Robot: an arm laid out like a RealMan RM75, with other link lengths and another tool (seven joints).
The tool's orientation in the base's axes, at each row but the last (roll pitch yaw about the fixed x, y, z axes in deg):
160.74 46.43 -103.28
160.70 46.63 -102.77
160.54 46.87 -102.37
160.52 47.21 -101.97
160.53 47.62 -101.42
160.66 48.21 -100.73
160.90 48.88 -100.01
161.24 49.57 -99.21
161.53 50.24 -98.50
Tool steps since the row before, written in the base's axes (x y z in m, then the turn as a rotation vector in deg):
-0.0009 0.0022 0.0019 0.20 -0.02 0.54
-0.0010 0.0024 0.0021 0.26 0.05 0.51
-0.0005 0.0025 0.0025 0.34 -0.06 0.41
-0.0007 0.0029 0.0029 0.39 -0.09 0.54
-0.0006 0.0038 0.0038 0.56 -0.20 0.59
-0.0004 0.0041 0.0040 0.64 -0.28 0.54
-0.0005 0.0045 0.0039 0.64 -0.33 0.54
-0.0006 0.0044 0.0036 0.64 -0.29 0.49
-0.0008 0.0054 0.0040 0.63 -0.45 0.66
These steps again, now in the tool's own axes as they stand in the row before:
-0.0027 0.0013 0.0005 -0.41 -0.07 -0.40
-0.0030 0.0014 0.0006 -0.44 -0.14 -0.34
-0.0034 0.0010 0.0003 -0.31 -0.24 -0.37
-0.0040 0.0012 0.0004 -0.39 -0.25 -0.48
-0.0052 0.0012 0.0005 -0.38 -0.40 -0.63
-0.0056 0.0010 0.0006 -0.30 -0.48 -0.67
-0.0058 0.0010 0.0011 -0.27 -0.48 -0.71
-0.0055 0.0009 0.0013 -0.25 -0.49 -0.65
-0.0064 0.0010 0.0019 -0.28 -0.43 -0.88

